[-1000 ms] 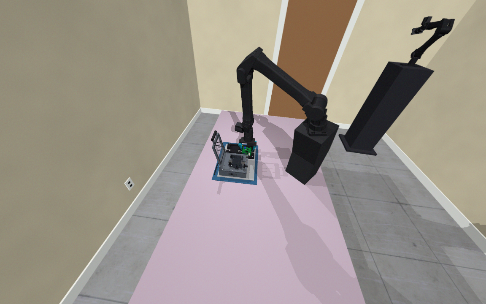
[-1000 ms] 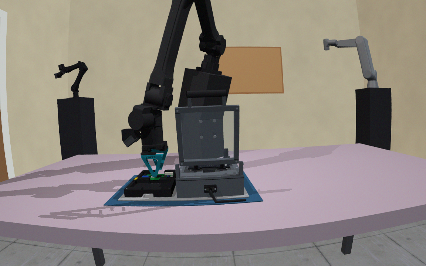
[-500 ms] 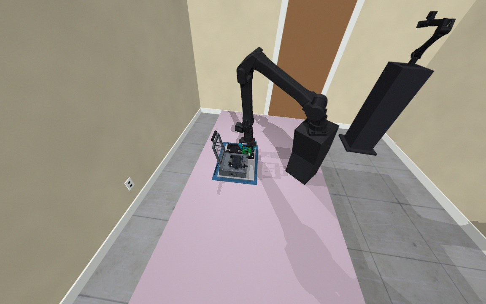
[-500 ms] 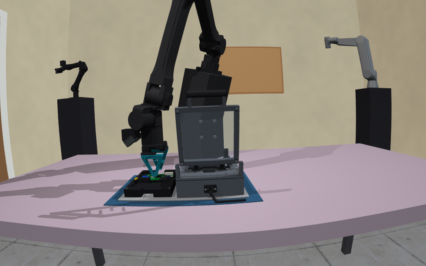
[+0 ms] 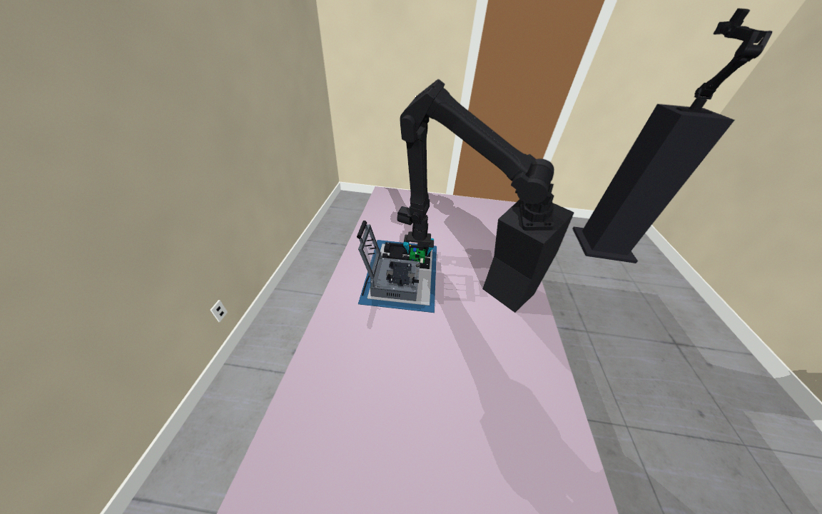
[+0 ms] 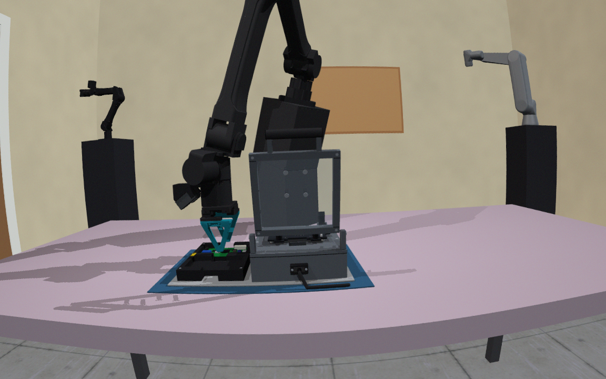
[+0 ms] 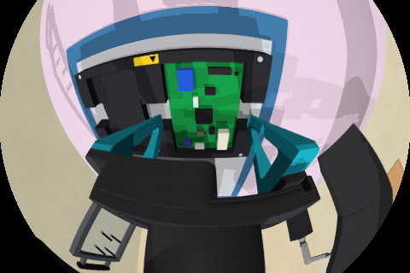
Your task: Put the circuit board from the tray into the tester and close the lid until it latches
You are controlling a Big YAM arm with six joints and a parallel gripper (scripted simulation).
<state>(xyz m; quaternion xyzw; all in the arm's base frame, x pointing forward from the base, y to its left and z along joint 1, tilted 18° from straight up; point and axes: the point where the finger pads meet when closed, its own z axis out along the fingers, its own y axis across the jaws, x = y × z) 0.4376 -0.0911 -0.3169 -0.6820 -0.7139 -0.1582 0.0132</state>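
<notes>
Right now the green circuit board is 2 cm below my hand. Also, from my hand: pin plate (18 cm to the left, 5 cm ahead, 3 cm above); then lid (18 cm to the left, 17 cm ahead, 14 cm above).
</notes>
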